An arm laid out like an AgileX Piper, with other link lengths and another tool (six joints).
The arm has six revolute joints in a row. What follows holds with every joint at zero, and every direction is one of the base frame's.
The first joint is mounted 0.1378 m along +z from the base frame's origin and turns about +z.
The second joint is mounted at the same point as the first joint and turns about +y.
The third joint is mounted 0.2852 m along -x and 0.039 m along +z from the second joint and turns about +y.
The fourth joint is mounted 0.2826 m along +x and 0.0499 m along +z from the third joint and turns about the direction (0.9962, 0, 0.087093).
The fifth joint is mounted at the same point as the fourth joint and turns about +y.
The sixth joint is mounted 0.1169 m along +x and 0.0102 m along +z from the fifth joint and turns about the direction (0.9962, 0, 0.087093).
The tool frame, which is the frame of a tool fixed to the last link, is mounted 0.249 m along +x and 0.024 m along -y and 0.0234 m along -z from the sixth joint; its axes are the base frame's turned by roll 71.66, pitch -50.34 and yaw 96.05 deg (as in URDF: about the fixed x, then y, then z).
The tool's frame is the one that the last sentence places.
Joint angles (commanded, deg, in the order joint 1, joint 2, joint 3, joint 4, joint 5, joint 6), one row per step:
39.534 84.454 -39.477 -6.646 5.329 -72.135
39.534 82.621 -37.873 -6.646 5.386 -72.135
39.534 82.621 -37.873 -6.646 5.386 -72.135
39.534 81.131 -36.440 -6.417 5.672 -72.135
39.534 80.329 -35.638 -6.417 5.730 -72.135
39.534 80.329 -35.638 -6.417 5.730 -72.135
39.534 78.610 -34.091 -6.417 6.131 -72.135
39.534 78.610 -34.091 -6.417 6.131 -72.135
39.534 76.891 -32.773 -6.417 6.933 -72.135
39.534 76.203 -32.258 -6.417 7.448 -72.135
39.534 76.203 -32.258 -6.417 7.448 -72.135
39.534 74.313 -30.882 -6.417 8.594 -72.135
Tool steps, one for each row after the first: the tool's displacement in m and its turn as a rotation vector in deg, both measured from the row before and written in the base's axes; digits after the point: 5 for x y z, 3 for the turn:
-0.00600 -0.00501 0.00196 0.106 -0.136 -0.005
0.00000 0.00000 0.00000 0.000 0.000 0.000
-0.00645 -0.00548 -0.00101 -0.025 0.274 -0.171
-0.00328 -0.00276 -0.00037 -0.040 0.042 -0.005
0.00000 0.00000 0.00000 0.000 0.000 0.000
-0.00688 -0.00604 -0.00072 -0.166 0.156 -0.035
0.00000 0.00000 0.00000 0.000 0.000 0.000
-0.00679 -0.00634 -0.00078 -0.296 0.269 -0.069
-0.00323 -0.00313 -0.00114 -0.244 0.238 -0.045
0.00000 0.00000 0.00000 0.000 0.000 0.000
-0.00786 -0.00754 -0.00176 -0.459 0.431 -0.100

